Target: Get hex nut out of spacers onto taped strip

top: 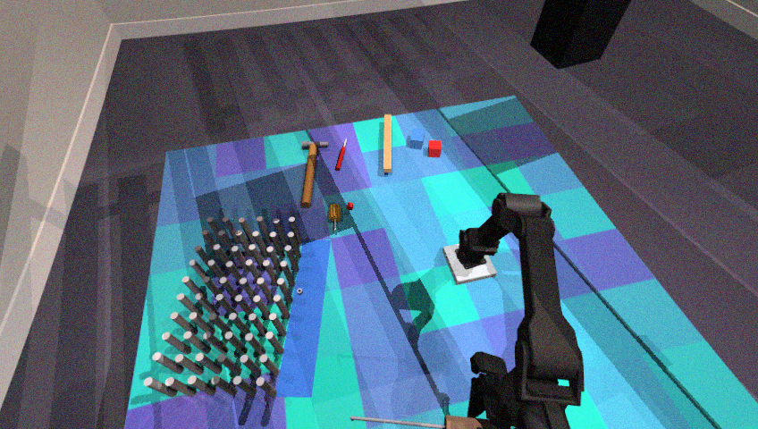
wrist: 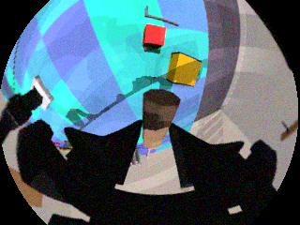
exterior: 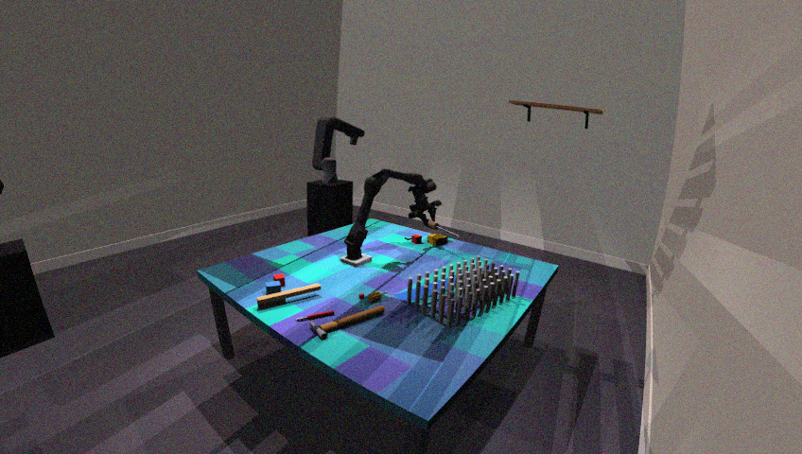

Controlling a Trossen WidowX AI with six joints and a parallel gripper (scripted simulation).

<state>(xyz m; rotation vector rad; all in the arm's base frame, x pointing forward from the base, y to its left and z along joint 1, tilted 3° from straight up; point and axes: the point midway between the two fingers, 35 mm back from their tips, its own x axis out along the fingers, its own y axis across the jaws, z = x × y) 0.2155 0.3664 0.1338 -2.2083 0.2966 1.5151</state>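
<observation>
The hook tool is 10 cm ahead of my gripper tip, 4 cm to the right of it and 1 cm below it. From my gripper tip the other things lie so: yellow screwdriver (9 cm ahead, 63 cm to the right, 13 cm below); then bent wire (18 cm behind, 10 cm to the left, 14 cm below); then blue taped strip (23 cm ahead, 38 cm to the right, 14 cm below).
</observation>
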